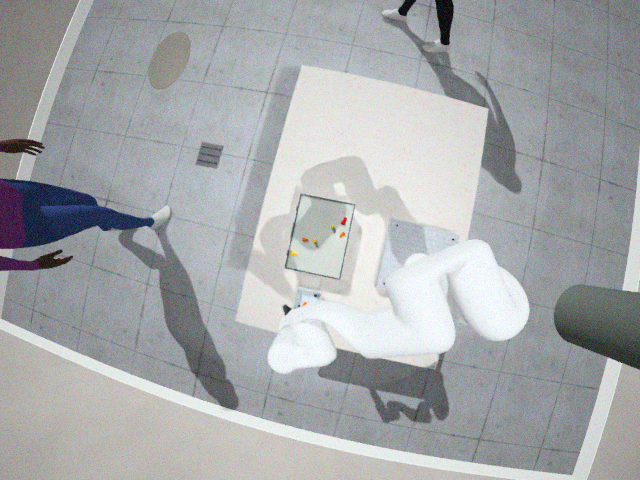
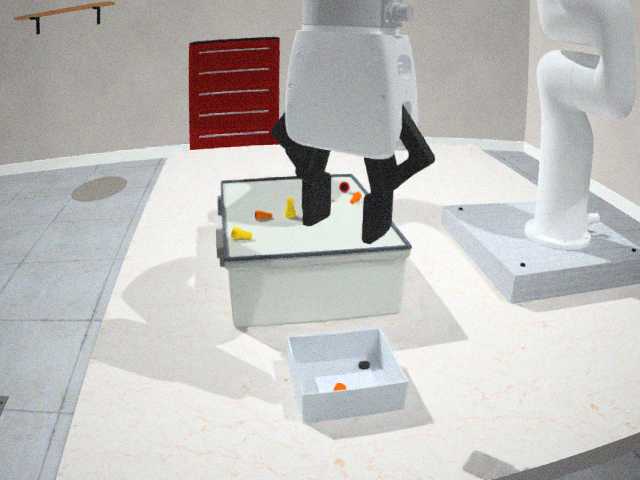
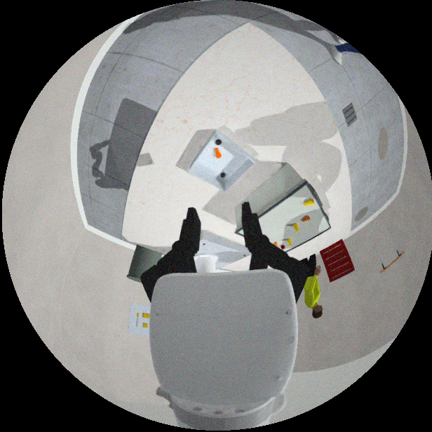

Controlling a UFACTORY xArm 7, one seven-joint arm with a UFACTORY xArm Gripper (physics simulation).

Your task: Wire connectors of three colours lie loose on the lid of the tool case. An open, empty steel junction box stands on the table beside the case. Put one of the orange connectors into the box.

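Frame: origin at the arm's base, x down, y right, z back, level; centimetres.
Seen in the pictures: gripper, fingertip midpoint: (image 2: 345,229); arm's base, link origin: (image 2: 557,235).
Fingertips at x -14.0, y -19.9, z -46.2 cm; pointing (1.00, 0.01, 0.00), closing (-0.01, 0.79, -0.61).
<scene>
Pixels of each thing's middle, then the offset from my fingertips to it. "spot": a spot on its surface instead. Level surfaces: height alone.
- orange connector, body centre: (image 2: 337,393) (image 1: 304,304) dx +17.8, dy +0.1, dz -0.1 cm
- grey steel junction box, body centre: (image 2: 343,373) (image 1: 307,301) dx +16.5, dy +1.7, dz +1.1 cm
- tool case lid, surface spot: (image 2: 310,242) spot: dx +9.2, dy +18.4, dz +2.5 cm
- red connector, body centre: (image 2: 344,186) (image 1: 344,221) dx +8.5, dy +36.0, dz +13.2 cm
- table, surface height: dx +18.4 cm
An orange connector (image 1: 304,303) (image 2: 339,386) (image 3: 217,153) lies inside the grey steel junction box (image 2: 353,404) (image 3: 245,168), on its floor. My gripper (image 2: 346,227) (image 3: 219,212) is open with nothing between its fingers. It hangs well above the box. On the tool case lid (image 1: 324,262) (image 2: 310,242) (image 3: 270,232) lie two more orange connectors, one (image 1: 305,239) (image 2: 263,214) (image 3: 305,218) near the yellow ones and one (image 1: 342,235) (image 2: 355,197) near the red connector (image 1: 343,221) (image 2: 344,187). One yellow connector (image 1: 293,253) (image 2: 241,234) (image 3: 309,202) lies near the lid's edge; another yellow connector (image 2: 290,208) stands upright.
The case stands right beside the box and rises higher than it. The arm's grey base plate (image 1: 423,232) (image 2: 480,248) is on the table (image 1: 382,118) (image 2: 180,428). A red drawer cabinet (image 2: 234,93) (image 3: 337,260) stands beyond the table. People stand on the floor around it.
</scene>
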